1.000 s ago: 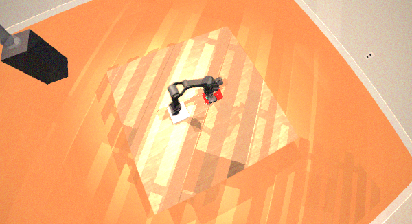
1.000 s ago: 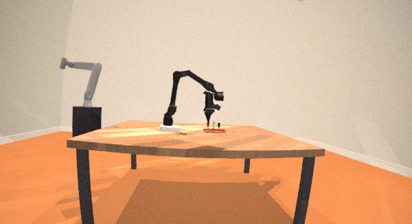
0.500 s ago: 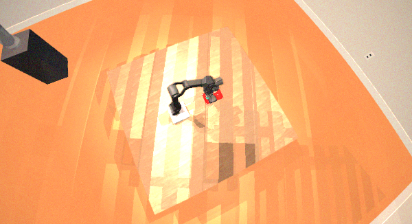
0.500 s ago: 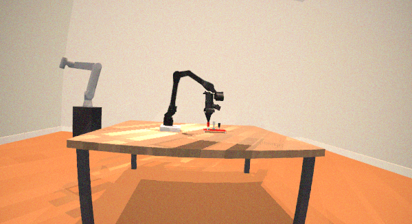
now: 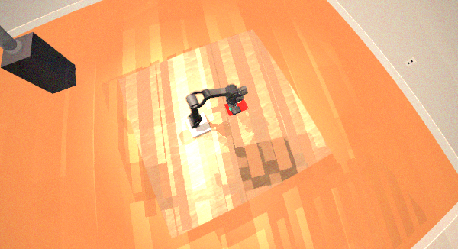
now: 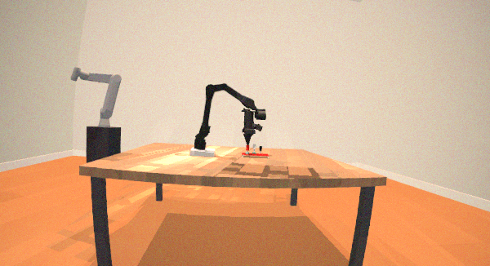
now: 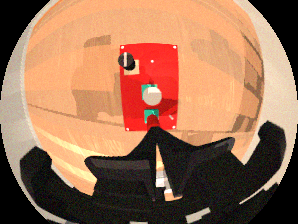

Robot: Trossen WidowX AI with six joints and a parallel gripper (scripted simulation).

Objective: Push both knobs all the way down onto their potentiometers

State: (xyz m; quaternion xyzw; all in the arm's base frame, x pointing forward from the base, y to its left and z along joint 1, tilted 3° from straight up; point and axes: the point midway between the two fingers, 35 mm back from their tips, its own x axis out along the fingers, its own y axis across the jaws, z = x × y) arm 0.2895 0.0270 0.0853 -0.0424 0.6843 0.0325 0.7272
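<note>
Now: gripper tip 20 mm above the red knob. The rest, counted from my gripper tip: black knob: 80 mm ahead, 30 mm to the left, 20 mm below.
</note>
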